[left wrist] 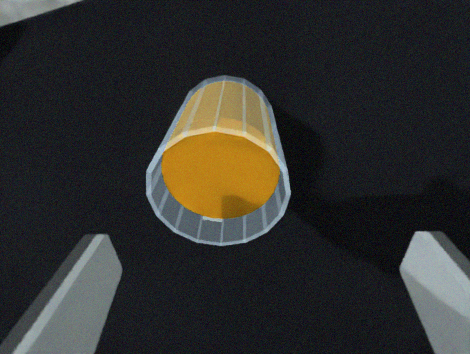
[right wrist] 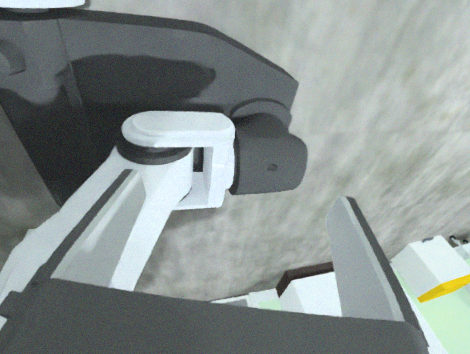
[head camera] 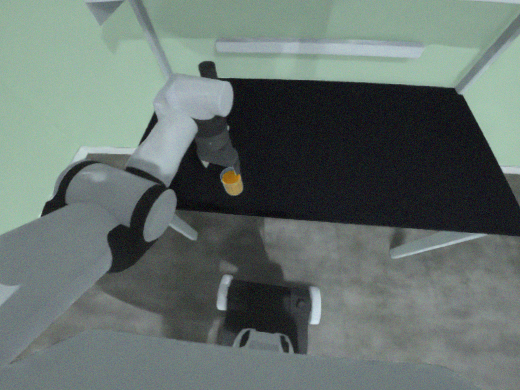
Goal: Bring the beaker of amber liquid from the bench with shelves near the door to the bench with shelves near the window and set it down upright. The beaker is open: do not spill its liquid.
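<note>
The open beaker of amber liquid [head camera: 232, 183] [left wrist: 220, 170] stands upright on the black bench top [head camera: 350, 150] [left wrist: 75, 100], near its front edge at the left in the head view. My left gripper [head camera: 221, 166] [left wrist: 257, 251] is open and empty. It points down at the beaker from above and behind it in the head view; in the left wrist view the beaker lies beyond the fingertips, left of midway between them. The wrist partly hides the gripper in the head view. My right gripper [right wrist: 237, 195] is open and empty, away from the bench.
Grey posts [head camera: 150, 37] [head camera: 487, 55] rise at the bench's back corners. A pale rail [head camera: 320, 48] runs along the green wall. My wheeled base [head camera: 267, 305] stands on the floor before the bench. The right wrist view shows white box shapes [right wrist: 312, 292] and a yellow bar [right wrist: 445, 287].
</note>
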